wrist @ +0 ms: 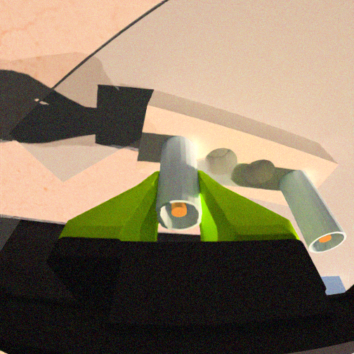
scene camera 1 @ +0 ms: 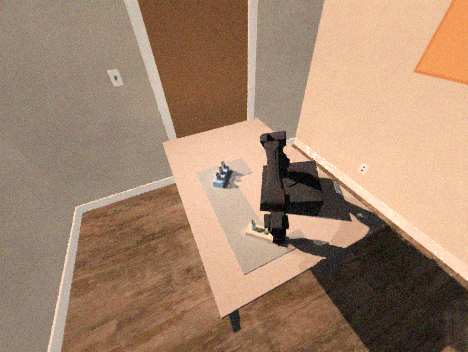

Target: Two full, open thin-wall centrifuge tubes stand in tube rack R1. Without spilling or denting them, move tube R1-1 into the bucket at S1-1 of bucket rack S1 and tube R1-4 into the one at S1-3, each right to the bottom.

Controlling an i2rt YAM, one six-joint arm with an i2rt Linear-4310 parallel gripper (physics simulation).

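Places are measured from the arm's base along level axes (x ahead, y left, z up), in metres.
Pixels of known places: arm's base, origin of its link: [scene camera 1: 282, 175].
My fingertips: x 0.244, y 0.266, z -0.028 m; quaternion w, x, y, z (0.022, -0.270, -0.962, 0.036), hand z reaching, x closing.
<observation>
Ahead of a thing's pixels: the offset from my fingertips to its top centre. Level surfaces: height alone.
My gripper [scene camera 1: 276, 231] [wrist: 178, 178] is shut on a centrifuge tube [wrist: 178, 162] near one end of the tan tube rack R1 {dz -0.026, dx +0.036, dy -0.033 m} [scene camera 1: 255, 234] [wrist: 300, 154]. The green fingers press on both sides of the tube. Its open mouth faces the wrist camera, with orange inside, and its lower end is at the rack. The other open tube {dz +0.035, dx +0.071, dy -0.070 m} [scene camera 1: 253, 225] [wrist: 311, 212] stands at the rack's far end, also with orange inside. Two round holes lie between them. Blue bucket rack S1 {dz -0.014, dx +0.051, dy -0.505 m} [scene camera 1: 219, 184] stands farther back on the mat, with dark buckets. The tube numbers cannot be read.
Both racks stand on a grey mat {dz -0.060 m} [scene camera 1: 248, 261] on the pinkish table {dz -0.063 m} [scene camera 1: 220, 292]. The black arm base [scene camera 1: 303, 187] is on the right side of the table. A small blue patch [wrist: 334, 284] shows at the lower right in the wrist view. Dark arm shadows fall across the mat.
</observation>
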